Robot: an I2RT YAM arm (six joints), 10 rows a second.
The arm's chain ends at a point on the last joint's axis. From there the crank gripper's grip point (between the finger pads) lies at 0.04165 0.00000 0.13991 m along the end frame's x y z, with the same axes.
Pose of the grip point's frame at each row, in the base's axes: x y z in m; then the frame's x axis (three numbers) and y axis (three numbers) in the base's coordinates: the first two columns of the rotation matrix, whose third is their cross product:
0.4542, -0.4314, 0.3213, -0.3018, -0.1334, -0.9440, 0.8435, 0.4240, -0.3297
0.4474, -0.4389, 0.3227, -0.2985, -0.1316, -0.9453, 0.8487, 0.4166, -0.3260
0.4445, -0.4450, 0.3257, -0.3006, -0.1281, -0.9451, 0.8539, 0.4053, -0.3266
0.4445, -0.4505, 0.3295, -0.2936, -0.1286, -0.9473, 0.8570, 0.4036, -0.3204
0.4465, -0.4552, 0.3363, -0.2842, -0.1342, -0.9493, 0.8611, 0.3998, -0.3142
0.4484, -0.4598, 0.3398, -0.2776, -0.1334, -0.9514, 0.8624, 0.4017, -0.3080
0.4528, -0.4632, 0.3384, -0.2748, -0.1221, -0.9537, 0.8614, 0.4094, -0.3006
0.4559, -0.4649, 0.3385, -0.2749, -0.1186, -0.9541, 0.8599, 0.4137, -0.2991
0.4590, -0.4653, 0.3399, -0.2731, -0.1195, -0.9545, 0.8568, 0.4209, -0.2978
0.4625, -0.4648, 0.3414, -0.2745, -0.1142, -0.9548, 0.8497, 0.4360, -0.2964
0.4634, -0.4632, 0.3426, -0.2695, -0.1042, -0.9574, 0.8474, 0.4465, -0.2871
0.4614, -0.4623, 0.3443, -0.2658, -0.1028, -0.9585, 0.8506, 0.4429, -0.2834
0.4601, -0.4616, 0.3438, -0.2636, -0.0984, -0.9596, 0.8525, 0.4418, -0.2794
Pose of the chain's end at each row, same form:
0.4046, -0.3005, 0.3628, -0.3018, -0.1334, -0.9440, 0.8435, 0.4240, -0.3297
0.3987, -0.3076, 0.3638, -0.2985, -0.1316, -0.9453, 0.8487, 0.4166, -0.3260
0.3976, -0.3130, 0.3668, -0.3006, -0.1281, -0.9451, 0.8539, 0.4053, -0.3266
0.3975, -0.3184, 0.3701, -0.2936, -0.1286, -0.9473, 0.8570, 0.4036, -0.3204
0.3993, -0.3227, 0.3756, -0.2842, -0.1342, -0.9493, 0.8611, 0.3998, -0.3142
0.4007, -0.3275, 0.3789, -0.2776, -0.1334, -0.9514, 0.8624, 0.4017, -0.3080
0.4045, -0.3316, 0.3791, -0.2748, -0.1221, -0.9537, 0.8614, 0.4094, -0.3006
0.4072, -0.3337, 0.3799, -0.2749, -0.1186, -0.9541, 0.8599, 0.4137, -0.2991
0.4092, -0.3345, 0.3814, -0.2731, -0.1195, -0.9545, 0.8568, 0.4209, -0.2978
0.4110, -0.3352, 0.3843, -0.2745, -0.1142, -0.9548, 0.8497, 0.4360, -0.2964
0.4106, -0.3345, 0.3870, -0.2695, -0.1042, -0.9574, 0.8474, 0.4465, -0.2871
0.4090, -0.3334, 0.3885, -0.2658, -0.1028, -0.9585, 0.8506, 0.4429, -0.2834
0.4079, -0.3327, 0.3883, -0.2636, -0.0984, -0.9596, 0.8525, 0.4418, -0.2794

